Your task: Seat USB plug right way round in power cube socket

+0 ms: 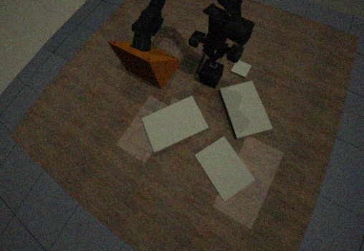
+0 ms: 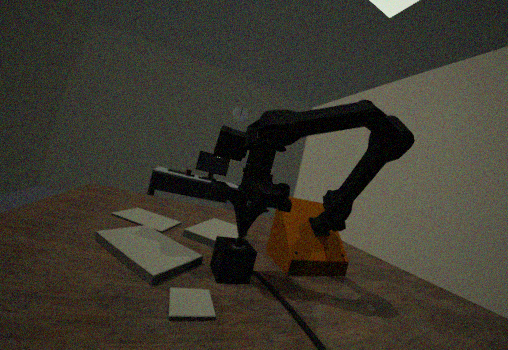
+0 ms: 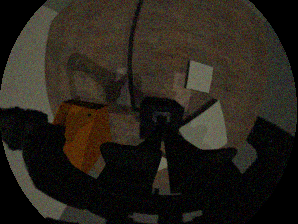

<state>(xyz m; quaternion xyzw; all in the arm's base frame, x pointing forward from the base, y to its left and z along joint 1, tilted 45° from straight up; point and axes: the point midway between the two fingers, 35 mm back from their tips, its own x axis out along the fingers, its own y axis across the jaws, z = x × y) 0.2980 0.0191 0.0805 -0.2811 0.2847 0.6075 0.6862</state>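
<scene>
My gripper tip is 20 mm above the USB plug.
</scene>
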